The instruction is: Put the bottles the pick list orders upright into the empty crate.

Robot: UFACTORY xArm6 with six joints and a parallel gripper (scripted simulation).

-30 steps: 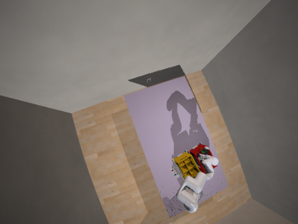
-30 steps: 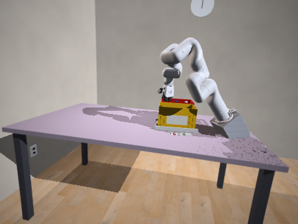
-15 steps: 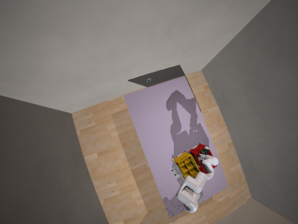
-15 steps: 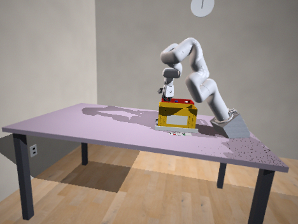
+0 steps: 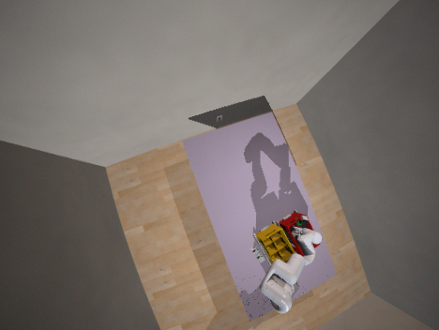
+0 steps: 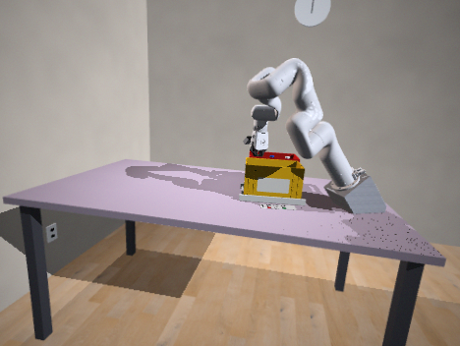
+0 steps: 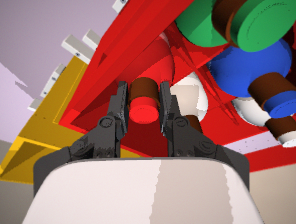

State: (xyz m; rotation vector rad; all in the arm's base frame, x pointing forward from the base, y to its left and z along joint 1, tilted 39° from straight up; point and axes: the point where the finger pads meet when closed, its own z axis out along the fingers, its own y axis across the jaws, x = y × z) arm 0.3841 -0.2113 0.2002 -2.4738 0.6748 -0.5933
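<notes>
The green-label bottle lies 4 cm ahead of my hand, 8 cm to the right of it and 7 cm below it. The rest, counted from my hand: red crate (7 cm behind, 7 cm to the right, 7 cm below); blue-label bottle (5 cm behind, 12 cm to the right, 7 cm below); yellow crate (13 cm behind, 14 cm to the left, 7 cm below).
</notes>
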